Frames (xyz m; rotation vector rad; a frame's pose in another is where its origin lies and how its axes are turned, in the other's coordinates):
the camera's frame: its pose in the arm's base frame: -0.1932 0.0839 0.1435 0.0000 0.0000 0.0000
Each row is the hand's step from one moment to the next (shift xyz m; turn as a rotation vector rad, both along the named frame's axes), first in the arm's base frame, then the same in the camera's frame.
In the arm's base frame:
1: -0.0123 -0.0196 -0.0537 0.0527 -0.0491 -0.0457
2: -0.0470 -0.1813 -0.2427 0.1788 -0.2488 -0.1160
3: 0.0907 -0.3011 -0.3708 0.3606 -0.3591 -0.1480
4: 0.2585 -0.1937 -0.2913 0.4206 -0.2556 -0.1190
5: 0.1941 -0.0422 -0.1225 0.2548 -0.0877 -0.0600
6: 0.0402 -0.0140 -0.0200 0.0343 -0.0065 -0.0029
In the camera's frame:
1: -0.0123 -0.0196 -0.0537 0.0527 -0.0491 -0.0457
2: -0.0470 -0.1813 -0.2427 0.1788 -0.2488 -0.1160
3: 0.0907 -0.3011 -0.3708 0.3606 -0.3591 -0.1480
4: 0.2585 -0.1937 -0.2913 0.4206 -0.2556 -0.1190
5: 0.1941 -0.0422 -0.1225 0.2548 -0.0877 -0.0600
6: 0.0402 -0.0140 -0.0200 0.0343 -0.0065 -0.0029

